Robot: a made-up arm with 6 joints.
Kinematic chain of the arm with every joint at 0, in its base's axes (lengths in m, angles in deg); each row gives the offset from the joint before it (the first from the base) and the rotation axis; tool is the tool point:
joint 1: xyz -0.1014 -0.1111 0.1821 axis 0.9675 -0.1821 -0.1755
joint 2: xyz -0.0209 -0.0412 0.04 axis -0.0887 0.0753 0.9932
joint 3: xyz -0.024 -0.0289 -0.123 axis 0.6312 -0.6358 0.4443
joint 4: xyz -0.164 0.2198 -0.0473 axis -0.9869 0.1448 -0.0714
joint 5: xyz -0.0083 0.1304 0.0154 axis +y
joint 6: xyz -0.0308 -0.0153 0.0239 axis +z
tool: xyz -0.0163 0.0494 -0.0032
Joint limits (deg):
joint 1: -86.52..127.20
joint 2: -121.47..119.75
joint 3: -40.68..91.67
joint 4: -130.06..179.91
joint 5: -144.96..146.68
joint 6: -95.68..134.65
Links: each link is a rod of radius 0.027 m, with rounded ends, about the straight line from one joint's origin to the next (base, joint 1, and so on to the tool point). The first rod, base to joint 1, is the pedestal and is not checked.
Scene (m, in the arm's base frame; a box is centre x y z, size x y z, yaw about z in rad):
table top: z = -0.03
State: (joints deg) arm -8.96 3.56 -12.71 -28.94 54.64 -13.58
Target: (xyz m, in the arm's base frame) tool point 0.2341 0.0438 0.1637
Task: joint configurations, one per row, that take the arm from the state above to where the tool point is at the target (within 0.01 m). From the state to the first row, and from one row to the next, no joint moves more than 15 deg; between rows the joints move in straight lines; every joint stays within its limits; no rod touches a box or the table.
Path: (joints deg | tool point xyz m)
1: -5.31 -9.53 -16.13 -27.19 54.86 -13.62 | -0.2236 0.2079 0.1171
2: -1.66 -22.63 -19.54 -25.44 55.07 -13.65 | -0.1187 0.2291 0.1279
3: 1.99 -35.72 -22.96 -23.69 55.29 -13.69 | -0.0130 0.2209 0.1435
4: 5.64 -48.81 -26.38 -21.95 55.50 -13.72 | 0.0854 0.1843 0.1582
5: 9.29 -61.91 -29.80 -20.20 55.72 -13.76 | 0.1697 0.1232 0.1665
6: 12.94 -75.00 -33.21 -18.45 55.94 -13.79 | 0.2341 0.0438 0.1637

